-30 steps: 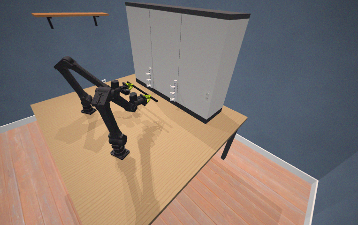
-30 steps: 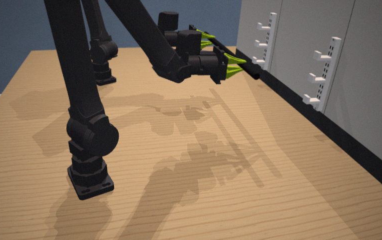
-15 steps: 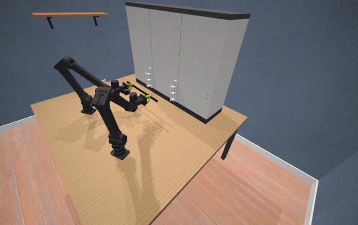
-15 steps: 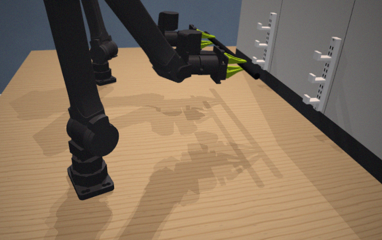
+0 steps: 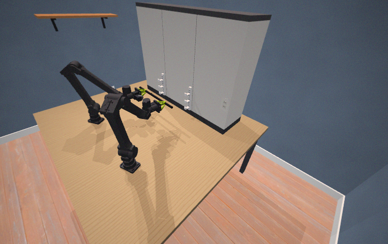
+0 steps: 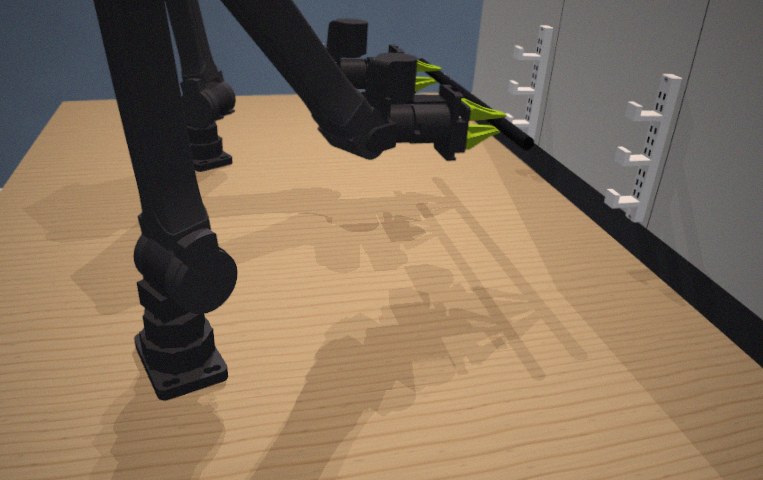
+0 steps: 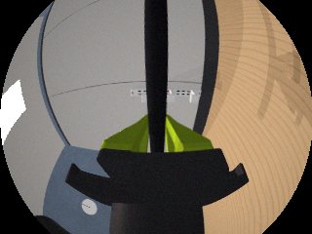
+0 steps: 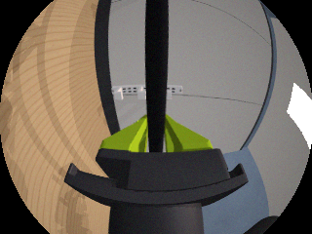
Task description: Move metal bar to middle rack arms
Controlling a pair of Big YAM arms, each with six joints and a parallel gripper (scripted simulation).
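Right now my right hand is 10 mm past the metal bar and 150 mm to the right of it. The rest, counted from my right hand: black base strip 270 mm ahead, 140 mm to the left, 200 mm below; then grey wall panel 420 mm ahead, 140 mm to the left, 220 mm above.
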